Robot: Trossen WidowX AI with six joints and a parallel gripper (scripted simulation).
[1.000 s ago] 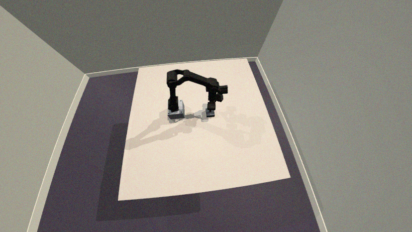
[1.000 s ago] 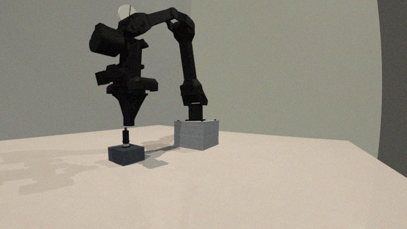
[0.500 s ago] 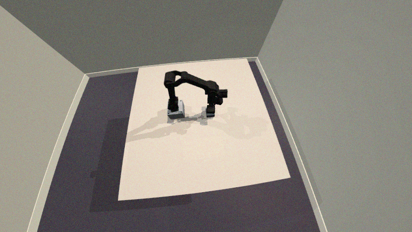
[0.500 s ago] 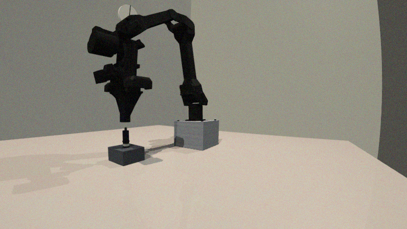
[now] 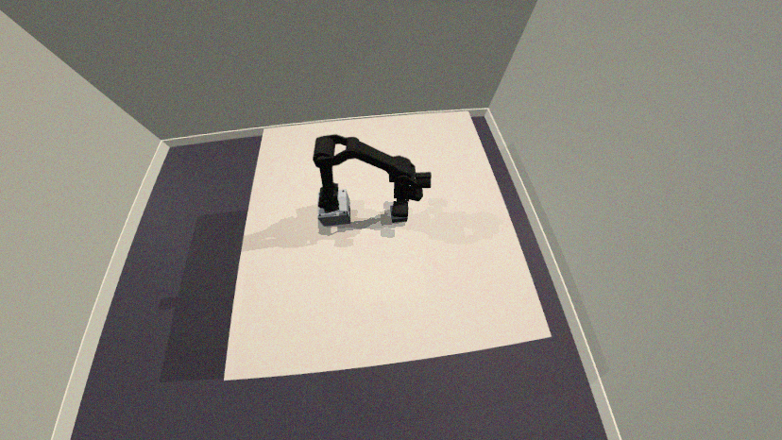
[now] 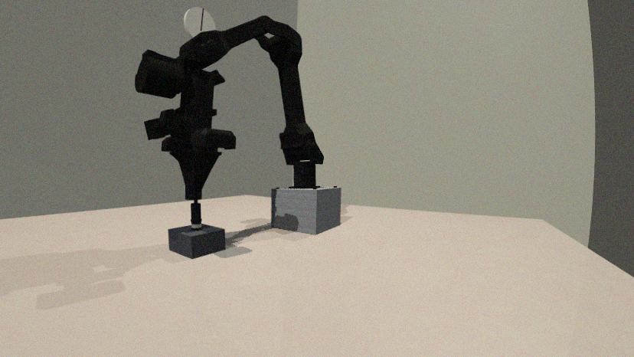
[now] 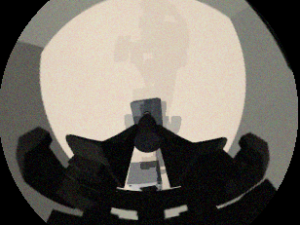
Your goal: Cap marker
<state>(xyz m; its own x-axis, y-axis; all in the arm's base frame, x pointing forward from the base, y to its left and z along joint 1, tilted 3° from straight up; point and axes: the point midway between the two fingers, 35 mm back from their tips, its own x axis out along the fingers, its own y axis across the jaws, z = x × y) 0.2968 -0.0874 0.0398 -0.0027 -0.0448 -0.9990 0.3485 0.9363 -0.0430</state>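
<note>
My gripper tip is now 1 cm below the black cap. The rest, counted from my gripper tip: dark holder block: 9 cm below.
</note>
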